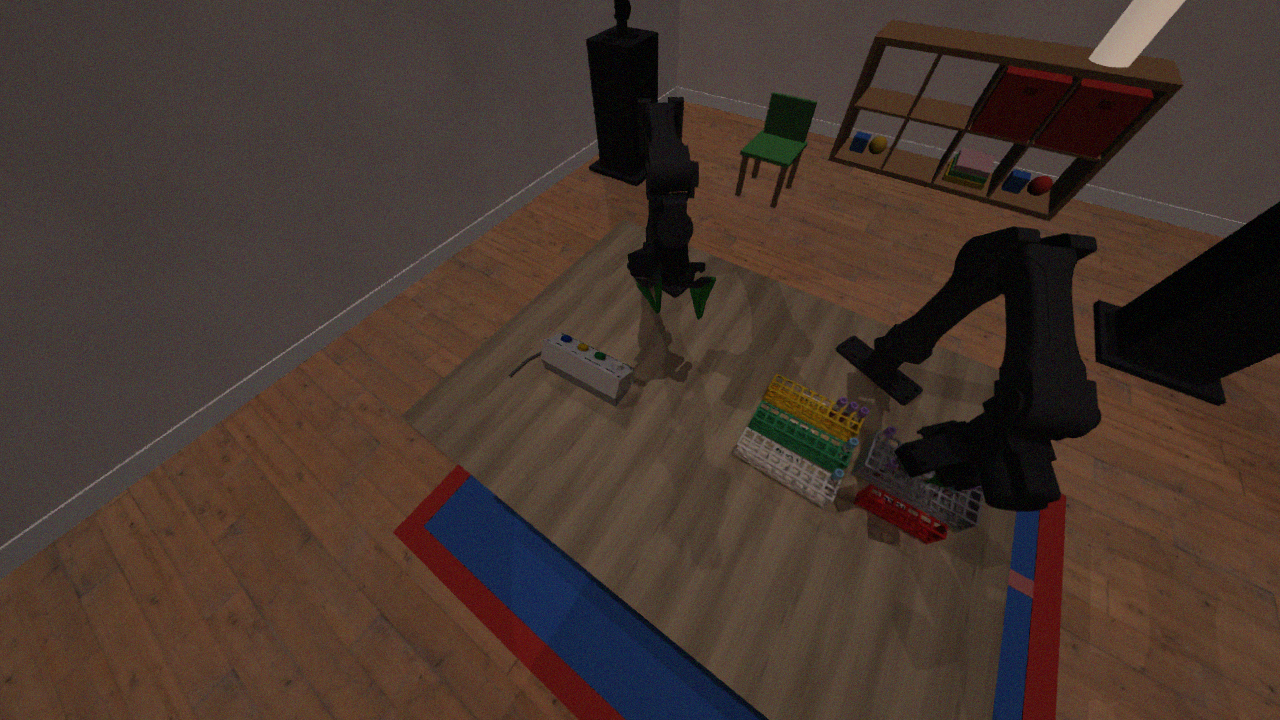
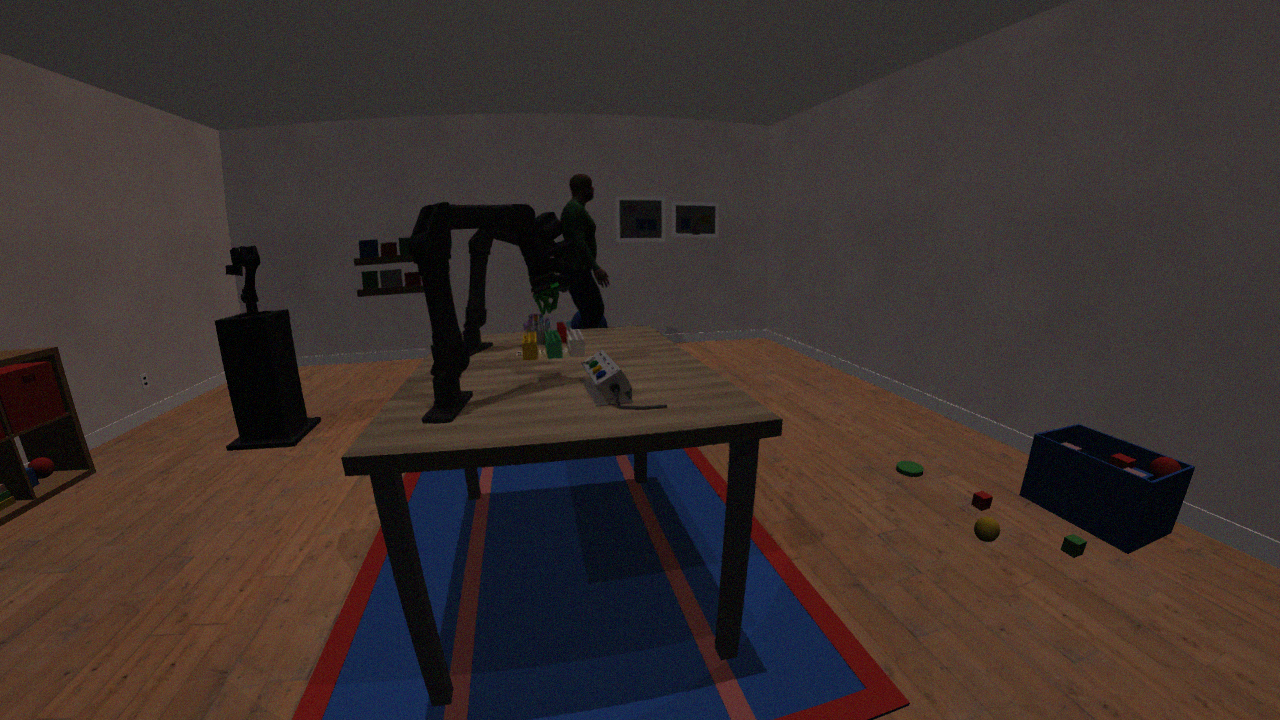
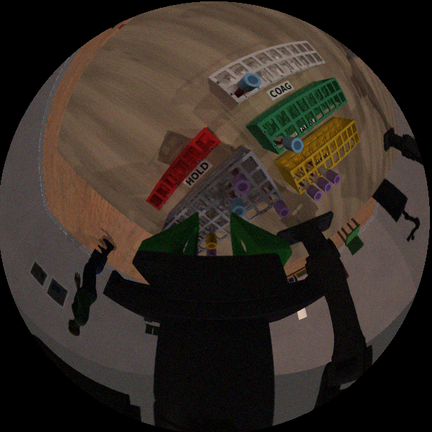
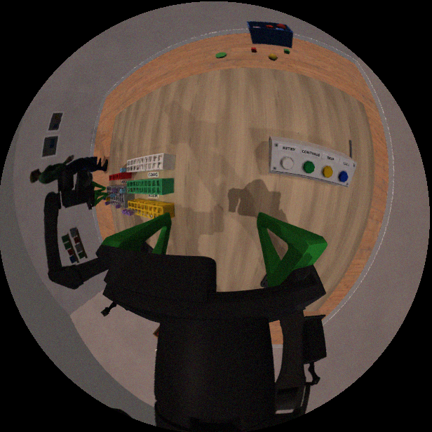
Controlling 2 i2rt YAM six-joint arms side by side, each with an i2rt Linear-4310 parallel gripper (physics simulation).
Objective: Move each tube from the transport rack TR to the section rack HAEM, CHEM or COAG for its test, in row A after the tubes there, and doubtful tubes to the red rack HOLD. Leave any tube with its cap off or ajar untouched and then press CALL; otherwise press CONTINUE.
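Where they show: left gripper, between the fingertips: (image 2: 546, 313); right gripper, between the fingertips: (image 1: 678, 315) (image 2: 552, 301); left arm's base, origin of its link: (image 1: 876, 369) (image 2: 473, 350); right arm's base, origin of its link: (image 2: 449, 407).
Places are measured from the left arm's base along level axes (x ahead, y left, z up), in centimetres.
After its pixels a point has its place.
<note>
Grey rack TR (image 3: 227, 162) holds purple-capped tubes (image 3: 242, 184) (image 3: 281, 208), a light-blue-capped tube (image 3: 238, 206) and a gold-capped tube (image 3: 211, 242) with purple behind it; cap seating is unclear. My left gripper (image 3: 214, 217) (image 2: 546, 296) {x 21.8, y 20.1, z 10.5 cm} is part open and empty above TR, the gold cap showing between its fingers. The yellow rack (image 3: 285, 167) has three purple-capped tubes (image 3: 325, 185); the green rack (image 3: 257, 132) and the white COAG rack (image 3: 220, 90) have one light-blue-capped tube each. Red HOLD (image 3: 175, 172) shows no tube. My right gripper (image 1: 677, 308) {x 41.8, y -27.3, z 21.4 cm} (image 4: 213, 217) is wide open, near the button box (image 1: 586, 380) {x 61.5, y -34.7, z 4.5 cm} (image 4: 280, 170).
The box carries white RETRY (image 4: 287, 162), green CONTINUE (image 4: 308, 167), yellow (image 4: 327, 171) and blue CALL (image 4: 343, 176) buttons. A cable runs from its end. The section racks stand parallel between the box and TR; HOLD lies close beside TR. A person (image 2: 581, 241) stands beyond the table.
</note>
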